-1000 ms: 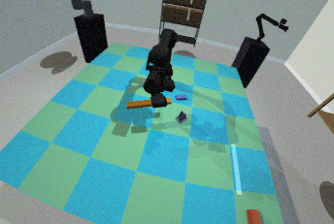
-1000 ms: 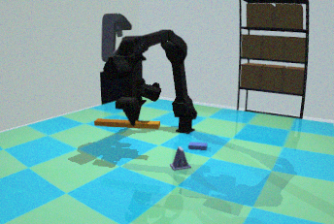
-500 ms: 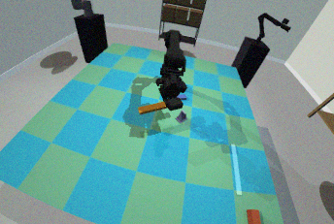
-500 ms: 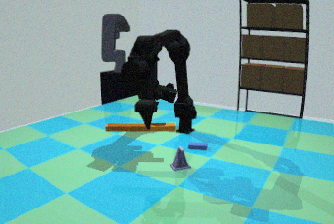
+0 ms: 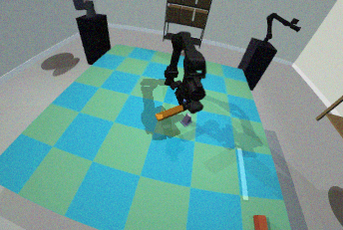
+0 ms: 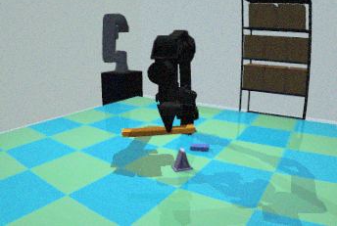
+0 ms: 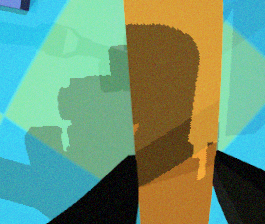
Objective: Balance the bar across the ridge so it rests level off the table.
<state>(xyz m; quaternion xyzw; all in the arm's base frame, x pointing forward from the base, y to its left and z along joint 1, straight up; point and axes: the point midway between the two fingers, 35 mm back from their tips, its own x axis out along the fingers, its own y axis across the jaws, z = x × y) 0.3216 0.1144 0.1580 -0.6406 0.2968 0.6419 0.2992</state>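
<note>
The purple ridge is 90 mm below my gripper tip, 40 mm to the left of it and 10 mm behind it. Also, from my gripper tip: red block 420 mm ahead, 390 mm to the left, 110 mm below; orange bar 20 mm to the right, 20 mm ahead; small blue block 180 mm behind, 120 mm below, 20 mm to the left.
</note>
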